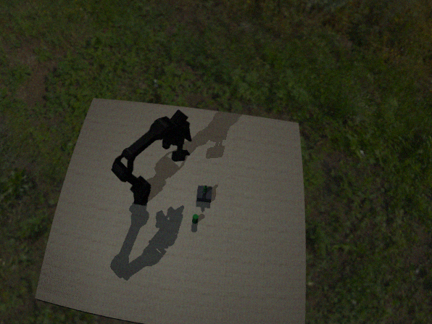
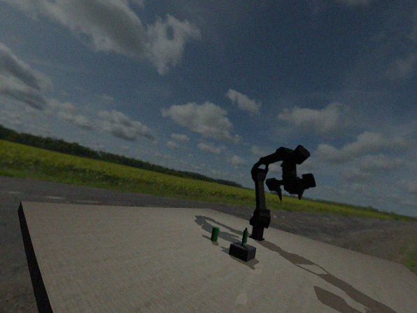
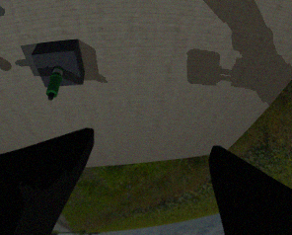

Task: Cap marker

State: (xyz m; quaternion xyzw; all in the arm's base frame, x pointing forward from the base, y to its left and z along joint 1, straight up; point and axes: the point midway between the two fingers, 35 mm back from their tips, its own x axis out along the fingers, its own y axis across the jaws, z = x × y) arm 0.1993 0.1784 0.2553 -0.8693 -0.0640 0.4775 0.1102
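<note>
My gripper tip is now 6 cm short of the green cap, 26 cm to the left of it and 20 cm above it. The rest, counted from my gripper tip: dark holder block: 10 cm ahead, 12 cm to the right, 21 cm below.
</note>
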